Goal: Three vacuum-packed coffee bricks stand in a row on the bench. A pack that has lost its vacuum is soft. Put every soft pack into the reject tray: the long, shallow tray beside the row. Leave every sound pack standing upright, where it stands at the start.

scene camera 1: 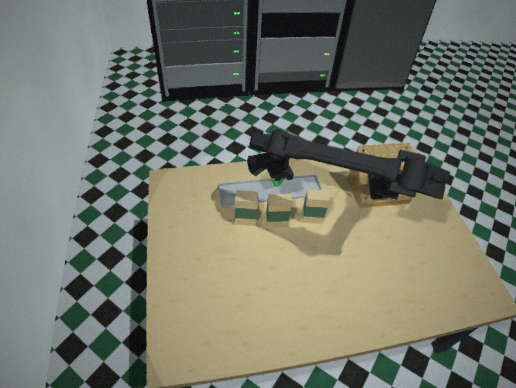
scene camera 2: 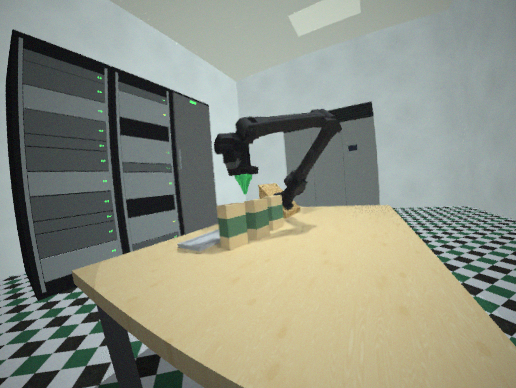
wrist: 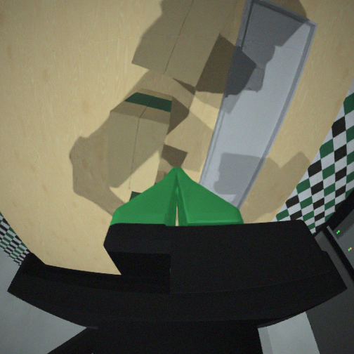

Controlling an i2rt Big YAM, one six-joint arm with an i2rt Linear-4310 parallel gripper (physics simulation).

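Places are measured from the arm's base along level axes (x ahead, y left, z up), in millimetres.
Pixels of known places: gripper, between the fingertips: (scene camera 1: 276,186) (scene camera 2: 245,194); arm's base, origin of its link: (scene camera 1: 379,183) (scene camera 2: 282,201).
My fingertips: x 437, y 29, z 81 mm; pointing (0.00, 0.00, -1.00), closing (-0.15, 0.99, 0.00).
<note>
For each thing: its middle in the pictures, then the offset to it from my fingertips. Level surfaces: height alone.
- left pack, middle of its body: (scene camera 2: 235,225) (scene camera 1: 246,211) 22 mm left, 109 mm ahead, 93 mm down
- middle pack, middle of its body: (scene camera 1: 278,213) (scene camera 2: 259,218) 52 mm left, 4 mm back, 93 mm down
- right pack, middle of its body: (scene camera 1: 315,207) (scene camera 2: 273,212) 41 mm left, 147 mm back, 94 mm down
- long grey reject tray, middle of its body: (scene camera 1: 270,192) (scene camera 2: 227,235) 123 mm right, 18 mm back, 172 mm down
- bench, height of its surface: 164 mm down
Three coffee bricks with tan ends and green bands stand upright in a row: the left pack (scene camera 1: 246,212) (scene camera 2: 233,226), the middle pack (scene camera 1: 279,215) (scene camera 2: 258,219) and the right pack (scene camera 1: 316,210) (scene camera 2: 275,215), as scene camera 1 sees them. The long grey reject tray (scene camera 1: 228,196) (scene camera 2: 199,242) (wrist: 250,125) lies behind the row; no pack shows in it. My gripper (scene camera 1: 277,184) (scene camera 2: 245,193) (wrist: 176,173) is shut and empty, its green fingertips together, above pack height near the row's middle. In the wrist view the fingers hide part of the row. Softness cannot be told by sight.
The arm's wooden base plate (scene camera 1: 385,201) stands at the bench's back right. The bench (scene camera 1: 260,310) (scene camera 2: 300,300) extends in front of the row. Server cabinets (scene camera 1: 295,52) (scene camera 2: 62,175) stand on the checkered floor behind it.
</note>
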